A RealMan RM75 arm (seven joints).
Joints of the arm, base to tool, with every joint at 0 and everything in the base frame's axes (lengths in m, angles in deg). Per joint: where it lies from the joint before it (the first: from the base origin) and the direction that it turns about. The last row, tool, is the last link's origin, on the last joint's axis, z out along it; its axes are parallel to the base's.
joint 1: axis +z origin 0 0 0.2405
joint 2: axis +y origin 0 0 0
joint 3: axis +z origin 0 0 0.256
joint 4: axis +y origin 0 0 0
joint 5: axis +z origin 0 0 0.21
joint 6: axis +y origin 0 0 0
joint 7: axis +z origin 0 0 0.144
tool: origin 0 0 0
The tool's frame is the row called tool.
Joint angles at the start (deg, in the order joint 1, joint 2, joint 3, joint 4, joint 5, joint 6, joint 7):
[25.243, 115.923, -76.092, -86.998, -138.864, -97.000, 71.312]
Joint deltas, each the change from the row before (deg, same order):
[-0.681, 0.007, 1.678, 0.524, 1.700, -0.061, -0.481]
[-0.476, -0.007, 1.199, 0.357, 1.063, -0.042, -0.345]
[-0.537, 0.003, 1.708, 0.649, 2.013, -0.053, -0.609]
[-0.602, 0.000, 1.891, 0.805, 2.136, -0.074, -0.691]
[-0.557, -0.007, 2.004, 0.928, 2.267, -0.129, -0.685]
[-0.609, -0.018, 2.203, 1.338, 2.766, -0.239, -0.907]
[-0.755, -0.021, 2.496, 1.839, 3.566, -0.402, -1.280]
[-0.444, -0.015, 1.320, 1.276, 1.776, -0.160, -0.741]
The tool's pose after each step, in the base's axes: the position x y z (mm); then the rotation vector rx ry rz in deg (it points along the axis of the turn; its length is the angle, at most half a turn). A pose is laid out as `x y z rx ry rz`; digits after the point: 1 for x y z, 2 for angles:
202.1 317.5 38.3 -167.04 -45.08 -29.85
204.8 316.7 40.7 -167.10 -43.62 -27.91
207.0 315.7 43.5 -167.10 -41.96 -24.37
210.0 314.5 46.7 -166.97 -40.06 -20.60
212.9 313.4 50.3 -166.66 -38.07 -16.61
216.2 311.8 53.8 -166.29 -35.93 -11.78
220.1 309.2 57.5 -165.65 -33.68 -5.63
223.4 307.6 59.1 -165.26 -32.18 -2.46

